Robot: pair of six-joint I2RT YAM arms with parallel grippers.
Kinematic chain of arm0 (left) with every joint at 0, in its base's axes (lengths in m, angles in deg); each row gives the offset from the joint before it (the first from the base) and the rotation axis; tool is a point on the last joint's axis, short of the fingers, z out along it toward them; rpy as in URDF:
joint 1: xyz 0 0 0.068 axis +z
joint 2: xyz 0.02 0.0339 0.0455 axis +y
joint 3: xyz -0.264 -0.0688 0 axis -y
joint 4: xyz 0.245 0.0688 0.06 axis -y
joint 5: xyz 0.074 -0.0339 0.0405 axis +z
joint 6: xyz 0.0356 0 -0.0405 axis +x
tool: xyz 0 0 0 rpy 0 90 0
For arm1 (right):
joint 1: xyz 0 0 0.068 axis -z
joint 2: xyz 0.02 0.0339 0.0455 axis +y
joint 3: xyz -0.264 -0.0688 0 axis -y
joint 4: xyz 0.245 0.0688 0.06 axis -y
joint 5: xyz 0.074 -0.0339 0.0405 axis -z
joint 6: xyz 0.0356 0 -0.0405 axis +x
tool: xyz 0 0 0 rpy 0 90 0
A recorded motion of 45 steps. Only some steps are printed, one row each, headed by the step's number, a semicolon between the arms.
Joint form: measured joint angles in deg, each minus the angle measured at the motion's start. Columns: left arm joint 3, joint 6, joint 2, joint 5, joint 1, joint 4; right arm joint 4, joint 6, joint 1, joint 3, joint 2, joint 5.
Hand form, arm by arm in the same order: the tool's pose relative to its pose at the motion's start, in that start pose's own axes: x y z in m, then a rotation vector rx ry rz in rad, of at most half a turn. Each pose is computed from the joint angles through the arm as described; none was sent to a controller.
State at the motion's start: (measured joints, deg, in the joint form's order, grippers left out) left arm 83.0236 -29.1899 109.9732 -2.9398 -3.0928 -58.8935; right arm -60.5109 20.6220 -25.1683 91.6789 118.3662 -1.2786
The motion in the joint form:
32: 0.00 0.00 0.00 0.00 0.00 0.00; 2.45 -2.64 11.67 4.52 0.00 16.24
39: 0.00 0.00 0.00 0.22 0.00 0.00; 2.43 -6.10 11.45 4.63 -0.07 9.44
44: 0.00 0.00 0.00 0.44 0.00 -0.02; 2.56 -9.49 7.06 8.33 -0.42 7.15
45: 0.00 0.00 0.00 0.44 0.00 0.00; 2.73 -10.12 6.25 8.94 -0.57 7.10
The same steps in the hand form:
32: 0.0000 0.0000 0.0000 0.0000 0.0000 0.0000; -0.0396 -0.0843 -0.0239 0.2552 -0.1917 0.1707
39: -0.0001 0.0001 0.0000 -0.0034 -0.0019 0.0000; -0.0390 -0.0786 -0.0239 0.1435 -0.1628 0.1001
44: -0.0001 0.0003 0.0000 -0.0069 -0.0034 0.0000; -0.0417 -0.0434 -0.0425 0.0843 -0.2237 -0.0349
45: -0.0001 0.0002 0.0000 -0.0067 -0.0037 0.0000; -0.0417 -0.0371 -0.0463 0.0790 -0.2390 -0.0593

